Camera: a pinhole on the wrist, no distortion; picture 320 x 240 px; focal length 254.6 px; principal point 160.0 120.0 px. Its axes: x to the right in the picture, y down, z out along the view. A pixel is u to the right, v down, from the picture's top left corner.
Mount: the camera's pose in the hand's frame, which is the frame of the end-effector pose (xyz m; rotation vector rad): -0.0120 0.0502 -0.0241 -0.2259 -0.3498 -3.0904
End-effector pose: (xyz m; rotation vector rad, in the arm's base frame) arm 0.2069 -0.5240 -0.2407 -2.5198 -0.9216 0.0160
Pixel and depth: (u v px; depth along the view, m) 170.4 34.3 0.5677
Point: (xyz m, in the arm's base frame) 0.3787 -0.5459 -0.8224
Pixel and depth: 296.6 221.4 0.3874
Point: 0.0087 -0.4400 -0.6278
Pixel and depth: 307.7 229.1 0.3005
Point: 0.0430 -0.4704 -0.5428
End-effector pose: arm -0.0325 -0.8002 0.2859 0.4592 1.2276 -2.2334
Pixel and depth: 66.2 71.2 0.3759
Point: -0.0569 -1.1986 0.2152
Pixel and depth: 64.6 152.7 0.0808
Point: -0.0224 -0.8784 0.2585
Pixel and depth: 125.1 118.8 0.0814
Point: -0.0008 -0.8781 0.2623
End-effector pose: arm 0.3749 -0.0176 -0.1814 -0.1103 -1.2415 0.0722
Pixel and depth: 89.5 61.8 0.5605
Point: 0.0052 0.3272 0.1325
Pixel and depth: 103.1 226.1 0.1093
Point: 0.3014 0.0199 -0.1296
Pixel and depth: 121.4 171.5 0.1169
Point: 0.2962 0.0422 -0.1373
